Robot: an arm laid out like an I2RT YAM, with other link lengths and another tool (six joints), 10 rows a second.
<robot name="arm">
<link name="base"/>
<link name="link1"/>
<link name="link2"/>
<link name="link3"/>
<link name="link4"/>
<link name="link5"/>
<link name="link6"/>
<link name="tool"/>
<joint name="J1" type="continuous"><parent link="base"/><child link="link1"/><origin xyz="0.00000 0.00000 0.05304" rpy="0.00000 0.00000 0.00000"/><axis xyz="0 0 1"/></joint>
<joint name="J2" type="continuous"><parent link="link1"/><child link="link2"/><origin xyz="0.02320 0.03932 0.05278" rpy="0.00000 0.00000 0.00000"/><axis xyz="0 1 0"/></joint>
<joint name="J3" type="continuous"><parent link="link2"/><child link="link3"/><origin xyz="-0.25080 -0.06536 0.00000" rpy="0.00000 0.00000 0.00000"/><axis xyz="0 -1 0"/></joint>
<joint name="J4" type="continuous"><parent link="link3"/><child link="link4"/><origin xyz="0.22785 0.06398 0.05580" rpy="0.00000 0.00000 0.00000"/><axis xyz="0 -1 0"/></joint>
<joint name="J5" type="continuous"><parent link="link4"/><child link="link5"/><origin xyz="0.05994 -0.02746 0.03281" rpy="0.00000 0.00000 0.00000"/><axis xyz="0 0 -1"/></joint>
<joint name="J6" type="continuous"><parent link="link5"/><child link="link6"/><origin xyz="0.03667 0.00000 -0.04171" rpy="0.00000 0.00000 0.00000"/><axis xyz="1 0 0"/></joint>
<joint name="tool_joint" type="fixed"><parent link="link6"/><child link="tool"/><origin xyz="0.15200 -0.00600 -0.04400" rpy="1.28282 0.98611 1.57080"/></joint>
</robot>
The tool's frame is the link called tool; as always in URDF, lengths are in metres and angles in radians. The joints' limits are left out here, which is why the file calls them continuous.
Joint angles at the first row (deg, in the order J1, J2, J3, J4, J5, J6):
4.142, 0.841, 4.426, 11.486, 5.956, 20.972
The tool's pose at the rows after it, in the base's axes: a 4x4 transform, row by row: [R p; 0 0 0 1], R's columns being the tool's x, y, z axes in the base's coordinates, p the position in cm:
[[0.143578 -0.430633 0.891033 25.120], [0.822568 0.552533 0.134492 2.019], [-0.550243 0.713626 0.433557 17.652], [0 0 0 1]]
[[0.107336 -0.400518 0.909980 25.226], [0.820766 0.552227 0.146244 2.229], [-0.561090 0.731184 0.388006 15.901], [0 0 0 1]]
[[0.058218 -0.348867 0.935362 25.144], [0.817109 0.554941 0.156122 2.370], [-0.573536 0.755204 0.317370 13.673], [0 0 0 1]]
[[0.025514 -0.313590 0.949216 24.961], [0.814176 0.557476 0.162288 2.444], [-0.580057 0.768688 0.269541 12.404], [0 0 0 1]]
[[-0.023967 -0.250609 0.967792 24.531], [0.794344 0.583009 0.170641 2.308], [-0.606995 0.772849 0.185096 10.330], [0 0 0 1]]
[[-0.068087 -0.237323 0.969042 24.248], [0.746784 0.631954 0.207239 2.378], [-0.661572 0.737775 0.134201 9.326], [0 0 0 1]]
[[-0.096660 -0.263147 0.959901 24.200], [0.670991 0.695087 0.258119 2.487], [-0.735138 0.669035 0.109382 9.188], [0 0 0 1]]
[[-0.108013 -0.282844 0.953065 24.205], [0.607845 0.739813 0.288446 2.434], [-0.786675 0.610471 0.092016 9.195], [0 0 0 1]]
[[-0.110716 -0.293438 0.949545 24.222], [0.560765 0.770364 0.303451 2.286], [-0.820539 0.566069 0.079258 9.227], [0 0 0 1]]
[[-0.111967 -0.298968 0.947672 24.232], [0.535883 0.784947 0.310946 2.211], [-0.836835 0.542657 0.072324 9.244], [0 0 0 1]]
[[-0.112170 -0.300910 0.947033 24.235], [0.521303 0.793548 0.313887 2.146], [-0.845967 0.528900 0.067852 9.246], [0 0 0 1]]
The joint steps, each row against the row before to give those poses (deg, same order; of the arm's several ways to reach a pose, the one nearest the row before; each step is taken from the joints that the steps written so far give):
-0.022, 0.000, -1.334, -1.376, -0.327, 0.021
0.002, 0.002, -1.224, -1.638, -0.611, 0.000
0.002, -0.049, -0.786, -3.591, -0.457, -0.065
-0.002, -0.022, -0.023, -2.862, -0.286, -0.087
-0.003, 0.024, 0.001, -4.698, -0.046, -1.574
0.004, 0.002, 0.001, -2.229, -1.221, -4.109
-0.001, -0.002, -0.002, -0.240, -1.771, -6.098
-0.003, 0.001, 0.002, -0.001, -0.943, -4.678
-0.003, -0.003, 0.001, 0.018, -0.331, -3.322
-0.023, 0.007, -0.001, 0.008, -0.197, -1.705
0.032, 0.000, -0.002, -0.020, 0.009, -0.983

